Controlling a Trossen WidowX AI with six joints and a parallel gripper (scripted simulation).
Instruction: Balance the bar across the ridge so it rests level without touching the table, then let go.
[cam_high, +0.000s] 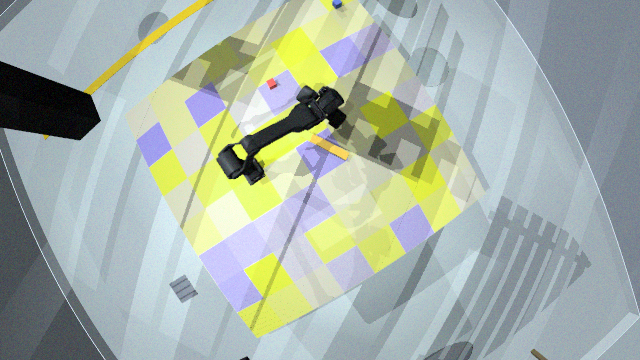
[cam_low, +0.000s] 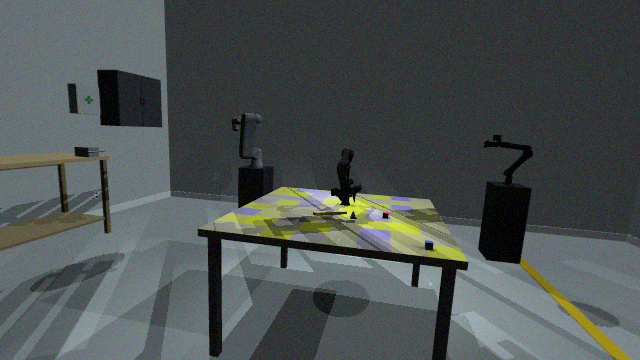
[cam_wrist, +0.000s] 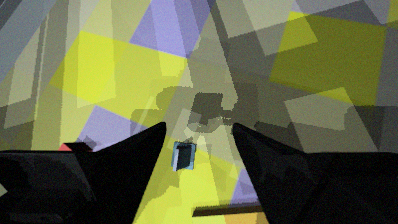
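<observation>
My gripper tip is now 9 cm past the long orange-brown bar, 13 cm to the left of it and 9 cm above it. The rest, counted from my gripper tip: small blue cube: 34 cm ahead, 43 cm to the left, 9 cm below; then small red cube: 13 cm behind, 22 cm to the left, 9 cm below.
</observation>
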